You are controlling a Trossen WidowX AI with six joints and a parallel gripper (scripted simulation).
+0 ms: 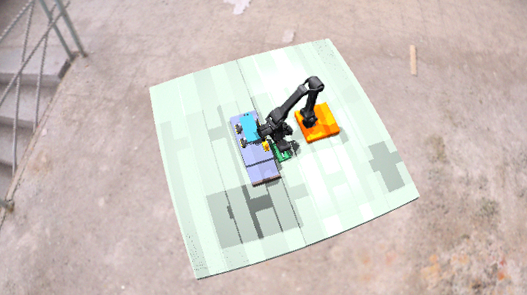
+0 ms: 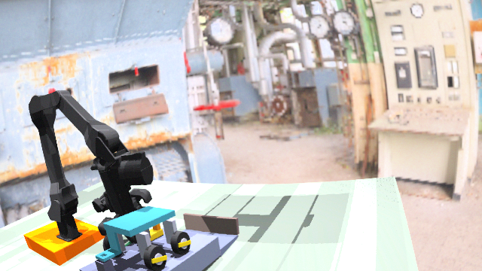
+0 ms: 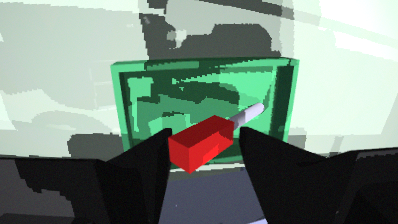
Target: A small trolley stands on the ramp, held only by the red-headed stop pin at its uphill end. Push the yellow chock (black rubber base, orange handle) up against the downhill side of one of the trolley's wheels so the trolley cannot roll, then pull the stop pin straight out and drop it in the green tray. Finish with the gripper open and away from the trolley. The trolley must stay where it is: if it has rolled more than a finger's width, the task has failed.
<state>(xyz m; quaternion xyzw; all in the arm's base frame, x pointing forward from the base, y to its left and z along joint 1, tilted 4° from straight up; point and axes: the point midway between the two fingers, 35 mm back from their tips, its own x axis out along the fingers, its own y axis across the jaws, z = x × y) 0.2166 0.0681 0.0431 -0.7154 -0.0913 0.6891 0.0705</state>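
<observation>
The red-headed stop pin is 1 cm to the left of my gripper tip. The rest, counted from my gripper tip: trolley (12 cm ahead, 11 cm to the right, 8 cm above); then yellow chock (7 cm ahead, 2 cm to the right, 5 cm above); then grey-blue ramp (12 cm ahead, 10 cm to the right, 1 cm above).
</observation>
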